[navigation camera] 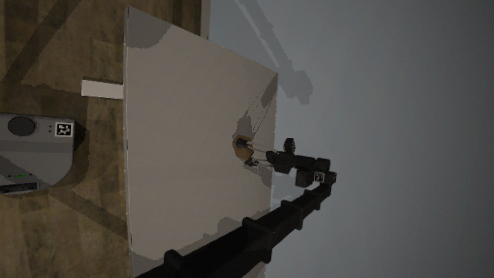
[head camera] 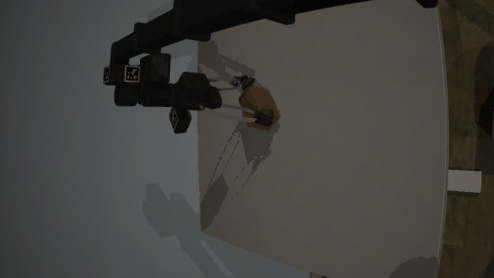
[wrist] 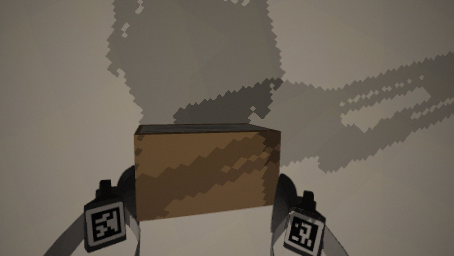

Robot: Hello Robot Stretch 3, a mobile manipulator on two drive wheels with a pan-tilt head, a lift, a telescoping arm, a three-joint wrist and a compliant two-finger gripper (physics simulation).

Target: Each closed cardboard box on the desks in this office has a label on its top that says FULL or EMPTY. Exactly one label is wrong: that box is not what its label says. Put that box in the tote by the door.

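Frame: origin at the robot's base, x ahead, y left, z up, level; metres.
Seen in the pictures: gripper, between the fingertips: (navigation camera: 241, 152) (head camera: 262, 99) (wrist: 211, 189); robot's base, origin of its link: (navigation camera: 21, 125).
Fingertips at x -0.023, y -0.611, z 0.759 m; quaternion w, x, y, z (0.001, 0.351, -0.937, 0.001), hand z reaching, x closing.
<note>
Pixels of each thing's top centre, then the offset from my fingertips to it. "spot": a spot on its surface instead. Level surfaces: height alone.
- brown cardboard box, centre of its top: (wrist: 201, 179) (head camera: 245, 106) (navigation camera: 251, 148) dz +0.040, dx +0.019, dy -0.011 m
- pale desk, height of its surface: dz -0.039 m
- wood floor, height of its surface: dz -0.758 m
- white block-like piece, a spot on its surface: (head camera: 465, 181) spot: dz -0.734, dx +0.236, dy +0.346 m
A brown cardboard box (head camera: 258, 97) (navigation camera: 244, 151) (wrist: 207, 172) is between the two fingertips of my gripper (head camera: 254, 99) (navigation camera: 246, 153) (wrist: 211, 189). The fingertips press against its opposite sides, so the gripper is shut on it. The box is over the pale desk (head camera: 350, 150) (navigation camera: 190, 125) (wrist: 50, 100), near the edge on the blue-grey side. Its shadow begins right beside it; whether its underside touches the desk is not clear. In the wrist view a narrow dark face shows along its upper edge. No FULL or EMPTY label is readable. The tote does not show.
My dark telescoping arm (head camera: 305, 7) (navigation camera: 260, 232) reaches across the desk. My wheeled base (navigation camera: 45, 145) stands on the wood floor (head camera: 465, 220) (navigation camera: 90, 215) beyond the opposite desk edge. A white block-like piece (head camera: 465, 181) (navigation camera: 102, 89) sticks out from under that edge.
</note>
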